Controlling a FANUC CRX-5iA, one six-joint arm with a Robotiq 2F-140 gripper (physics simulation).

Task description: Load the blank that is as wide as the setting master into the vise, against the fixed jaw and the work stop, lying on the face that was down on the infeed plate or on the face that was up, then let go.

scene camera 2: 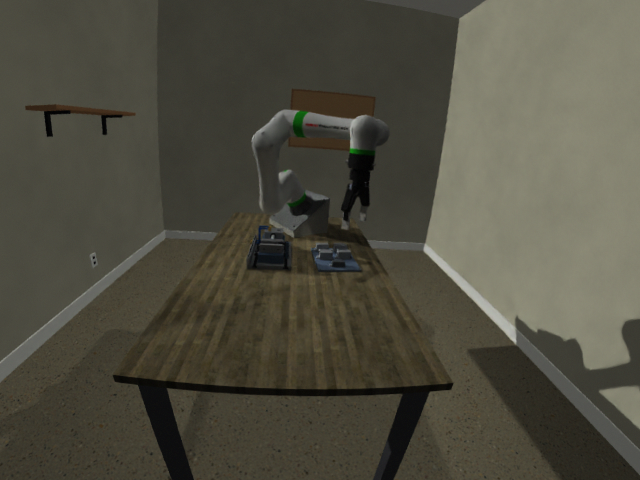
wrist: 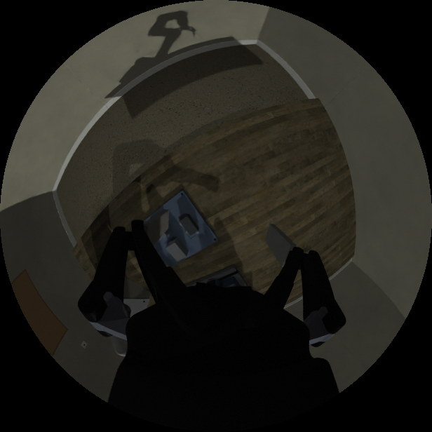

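Pixels of known places: gripper, fingertip midpoint: [scene camera 2: 354,225]; arm's base at its link origin: [scene camera 2: 301,207].
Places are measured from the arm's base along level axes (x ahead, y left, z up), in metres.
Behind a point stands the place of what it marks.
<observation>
My gripper [scene camera 2: 354,219] @(y 0.042, x 0.675, z 0.100 m) [wrist: 218,226] is open and empty, its fingers pointing down, high above the table near the infeed plate. The blue infeed plate [scene camera 2: 323,265] @(y -0.023, x 0.549, z -0.127 m) [wrist: 182,202] carries several grey blocks. The front block [scene camera 2: 337,263] @(y 0.032, x 0.574, z -0.108 m) is darker and looks low. In the wrist view, a dark block [wrist: 189,225] and a lighter block [wrist: 176,248] show on the plate; the left finger hides part of it. The grey vise [scene camera 2: 270,257] @(y -0.255, x 0.526, z -0.087 m) stands left of the plate; the gripper body mostly hides it in the wrist view. Which block is the setting master or matches its width, I cannot tell.
The wooden table [scene camera 2: 289,320] @(y -0.249, x 0.915, z -0.135 m) [wrist: 260,175] bears the vise and plate. The robot's grey base [scene camera 2: 312,222] @(y 0.039, x 0.120, z -0.059 m) stands behind them. A thin blue bracket [scene camera 2: 262,227] @(y -0.267, x 0.314, z -0.026 m) rises at the vise's rear left. A shelf [scene camera 2: 77,110] is on the left wall.
</observation>
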